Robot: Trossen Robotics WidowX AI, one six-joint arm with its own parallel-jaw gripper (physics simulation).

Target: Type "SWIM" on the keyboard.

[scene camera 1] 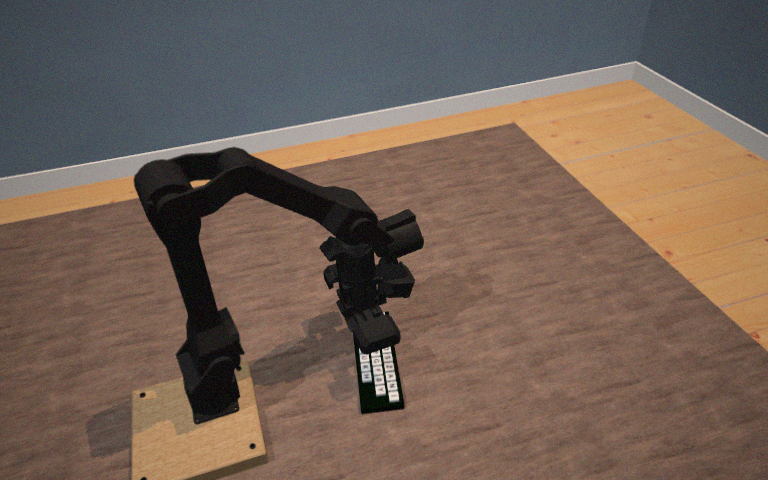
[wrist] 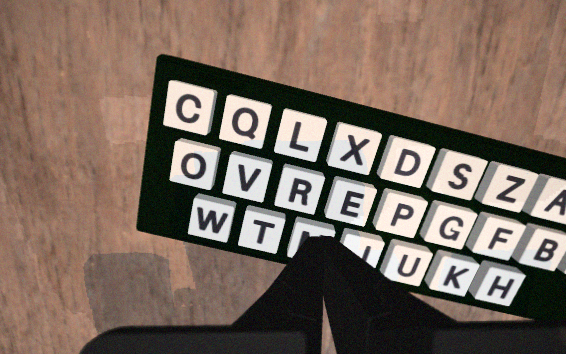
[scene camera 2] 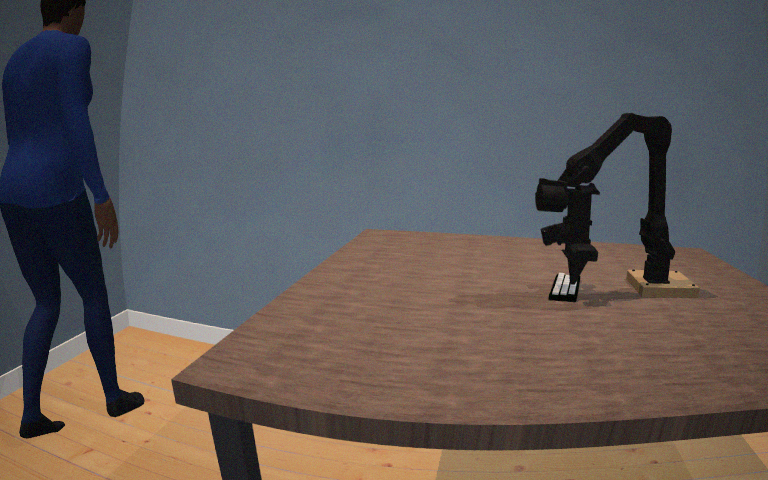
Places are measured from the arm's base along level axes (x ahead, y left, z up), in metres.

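Where they show: gripper, between the fingertips: (wrist: 319, 248) (scene camera 2: 572, 284); arm's base, origin of its link: (scene camera 1: 214, 400) (scene camera 2: 656, 280).
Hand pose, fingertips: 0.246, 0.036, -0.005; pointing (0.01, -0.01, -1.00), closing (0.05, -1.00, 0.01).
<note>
Things, the pixels of their centre, and the offset from my fingertips, as dx, dy, dz. Level surfaces: height alone.
- dark green keyboard, middle of its body: (wrist: 406, 210) (scene camera 1: 375, 357) (scene camera 2: 565, 286) +0.010, -0.034, -0.013
- W key, middle of its body: (wrist: 212, 218) +0.007, +0.039, -0.007
- M key, middle of its body: (wrist: 310, 240) -0.001, +0.003, -0.007
- S key, middle of its body: (wrist: 455, 174) (scene camera 1: 387, 358) +0.026, -0.047, -0.007
- I key, middle of its body: (scene camera 1: 393, 396) +0.009, -0.120, -0.007
- brown wooden table, height of its surface: dz -0.021
The dark green keyboard (scene camera 1: 370, 401) (scene camera 2: 562, 298) (wrist: 156, 212) lies flat with white letter keys in three rows. In the wrist view the W key (wrist: 212, 219) is at the left end of the lowest row. The M key (wrist: 303, 231) is two places right of it, its lower right part hidden by my fingertips. The S key (wrist: 458, 175) (scene camera 1: 387, 357) is in the top row. The I key (scene camera 1: 393, 396) shows at the row's end in scene camera 1. My gripper (wrist: 319, 248) (scene camera 2: 574, 281) is shut and empty, pointing down at the M key's right side; contact cannot be told.
The keyboard lies on a brown wooden table (scene camera 1: 509, 339) (scene camera 2: 396, 339). The arm stands on a light wooden base board (scene camera 1: 198, 444) (scene camera 2: 668, 291) beside it. A person in blue (scene camera 2: 48, 113) stands beyond the table's far left side in scene camera 2.
</note>
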